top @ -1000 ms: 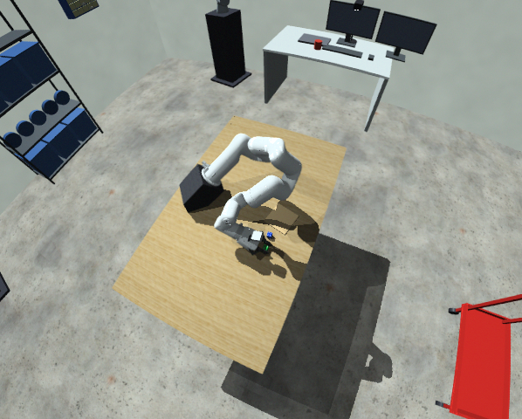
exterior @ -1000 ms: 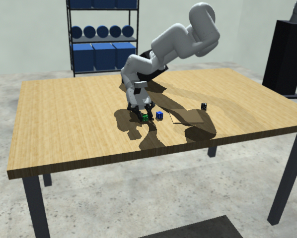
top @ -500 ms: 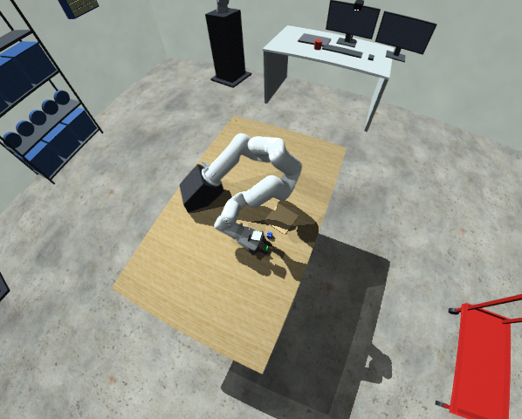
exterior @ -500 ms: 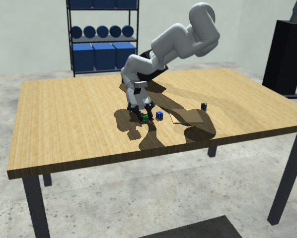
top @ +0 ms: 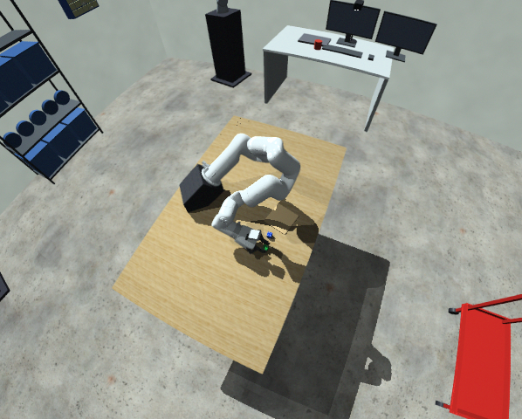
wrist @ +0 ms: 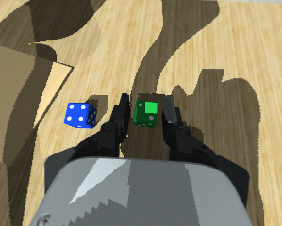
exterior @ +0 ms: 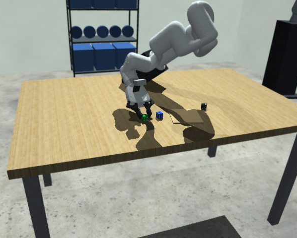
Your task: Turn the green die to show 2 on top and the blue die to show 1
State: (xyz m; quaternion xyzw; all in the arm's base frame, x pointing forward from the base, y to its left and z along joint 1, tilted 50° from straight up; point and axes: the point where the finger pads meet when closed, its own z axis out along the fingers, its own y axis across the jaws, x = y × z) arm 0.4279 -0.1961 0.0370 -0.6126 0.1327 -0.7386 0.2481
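My gripper is now 20 mm above the green die and 10 mm short of it. Also, from my hand: black die 320 mm to the left, 100 mm behind, 20 mm below; tan mat 200 mm to the left, 30 mm below, 20 mm behind; blue die 70 mm to the left, 20 mm below, 20 mm behind.
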